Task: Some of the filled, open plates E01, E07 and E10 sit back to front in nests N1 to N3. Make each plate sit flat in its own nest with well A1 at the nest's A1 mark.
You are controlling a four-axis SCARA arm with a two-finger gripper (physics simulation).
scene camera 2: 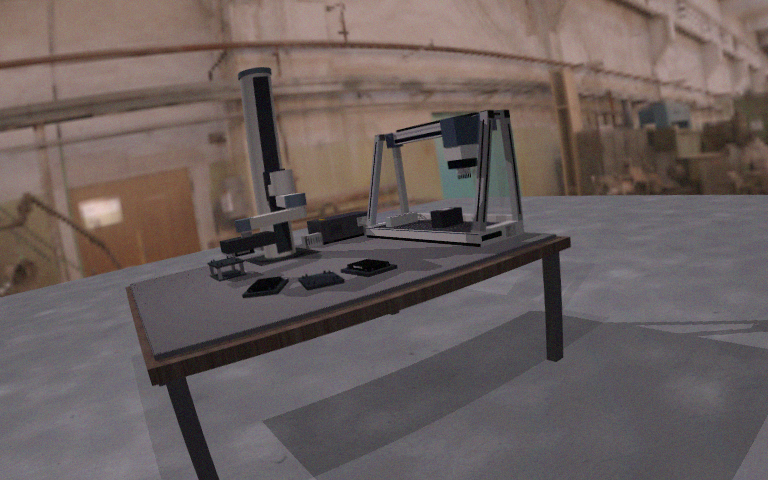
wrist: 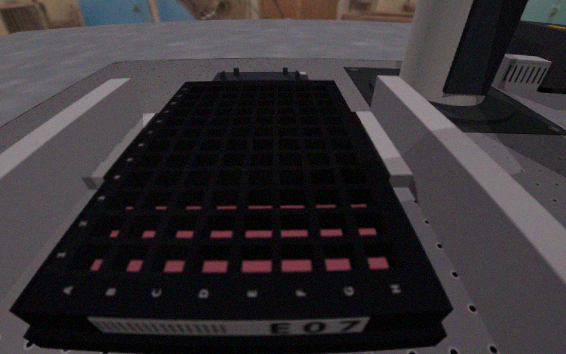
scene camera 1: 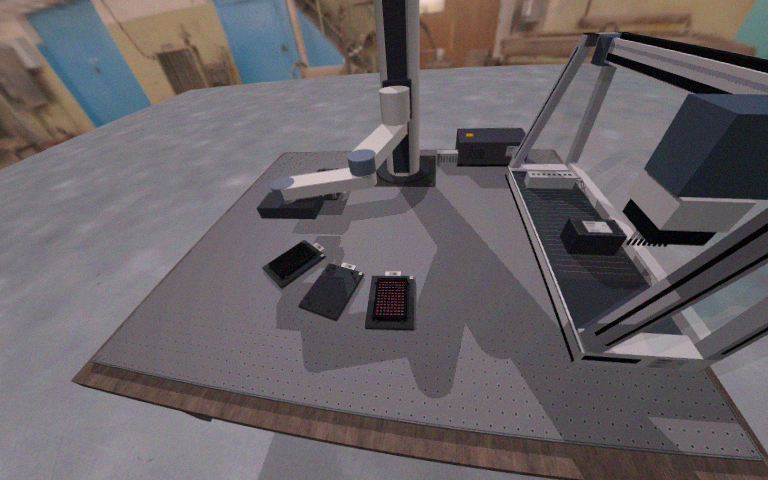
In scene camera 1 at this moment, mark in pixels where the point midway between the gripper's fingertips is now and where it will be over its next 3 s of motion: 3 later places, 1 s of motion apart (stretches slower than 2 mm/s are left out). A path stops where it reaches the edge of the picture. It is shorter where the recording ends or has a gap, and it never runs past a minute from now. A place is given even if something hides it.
My gripper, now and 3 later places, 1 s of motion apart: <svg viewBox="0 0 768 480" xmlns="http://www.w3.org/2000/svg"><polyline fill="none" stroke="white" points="311,186 305,188 302,192 304,193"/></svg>
